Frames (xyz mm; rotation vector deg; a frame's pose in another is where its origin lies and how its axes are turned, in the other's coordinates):
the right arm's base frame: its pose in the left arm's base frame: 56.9 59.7 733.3 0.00 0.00 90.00
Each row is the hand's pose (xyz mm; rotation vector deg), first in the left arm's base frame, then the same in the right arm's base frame.
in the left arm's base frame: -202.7 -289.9 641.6 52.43 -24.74 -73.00
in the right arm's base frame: -349.6 259.6 -91.7 26.11 -72.75 -151.90
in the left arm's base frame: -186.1 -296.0 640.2 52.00 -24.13 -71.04
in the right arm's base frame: -355.7 243.0 -93.1 26.13 -71.38 -150.29
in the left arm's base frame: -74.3 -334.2 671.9 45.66 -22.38 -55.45
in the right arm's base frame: -393.9 131.2 -61.4 20.92 -61.14 -137.57
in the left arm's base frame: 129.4 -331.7 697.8 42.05 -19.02 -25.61
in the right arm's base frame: -391.4 -72.5 -35.5 19.16 -50.81 -109.82
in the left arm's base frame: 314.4 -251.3 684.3 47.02 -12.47 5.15
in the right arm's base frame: -311.0 -257.5 -49.0 26.66 -45.90 -79.00
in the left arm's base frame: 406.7 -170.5 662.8 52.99 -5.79 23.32
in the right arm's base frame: -230.2 -349.8 -70.5 34.85 -43.40 -59.99
